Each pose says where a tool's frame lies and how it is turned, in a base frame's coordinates. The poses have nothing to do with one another.
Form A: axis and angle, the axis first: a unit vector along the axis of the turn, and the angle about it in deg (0 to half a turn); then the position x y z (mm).
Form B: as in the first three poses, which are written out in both.
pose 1, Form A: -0.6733 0.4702 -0.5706 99.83 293.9 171.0 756.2
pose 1, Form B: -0.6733 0.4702 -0.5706 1.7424 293.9 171.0 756.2
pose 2, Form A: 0.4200 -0.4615 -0.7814 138.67 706.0 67.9 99.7
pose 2, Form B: 0.4200 -0.4615 -0.7814 2.4202 706.0 67.9 99.7
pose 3, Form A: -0.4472 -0.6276 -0.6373 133.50 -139.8 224.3 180.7
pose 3, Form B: -0.4472 -0.6276 -0.6373 2.3300 -139.8 224.3 180.7
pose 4, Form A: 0.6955 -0.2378 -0.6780 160.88 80.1 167.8 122.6
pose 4, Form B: 0.6955 -0.2378 -0.6780 2.8079 80.1 167.8 122.6
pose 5, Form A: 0.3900 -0.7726 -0.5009 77.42 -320.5 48.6 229.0
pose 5, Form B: 0.3900 -0.7726 -0.5009 1.3512 -320.5 48.6 229.0
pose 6, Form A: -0.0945 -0.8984 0.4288 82.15 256.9 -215.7 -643.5
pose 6, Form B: -0.0945 -0.8984 0.4288 1.4338 256.9 -215.7 -643.5
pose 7, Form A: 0.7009 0.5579 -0.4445 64.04 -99.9 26.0 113.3
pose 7, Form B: 0.7009 0.5579 -0.4445 1.1177 -99.9 26.0 113.3
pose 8, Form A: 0.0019 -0.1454 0.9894 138.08 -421.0 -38.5 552.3
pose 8, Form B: 0.0019 -0.1454 0.9894 2.4100 -421.0 -38.5 552.3
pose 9, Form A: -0.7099 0.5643 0.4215 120.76 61.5 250.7 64.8
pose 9, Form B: -0.7099 0.5643 0.4215 2.1077 61.5 250.7 64.8
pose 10, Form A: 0.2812 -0.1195 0.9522 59.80 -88.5 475.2 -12.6
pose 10, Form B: 0.2812 -0.1195 0.9522 1.0437 -88.5 475.2 -12.6
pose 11, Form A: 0.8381 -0.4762 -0.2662 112.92 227.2 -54.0 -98.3
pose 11, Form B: 0.8381 -0.4762 -0.2662 1.9708 227.2 -54.0 -98.3
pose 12, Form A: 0.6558 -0.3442 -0.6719 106.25 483.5 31.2 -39.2
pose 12, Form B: 0.6558 -0.3442 -0.6719 1.8544 483.5 31.2 -39.2
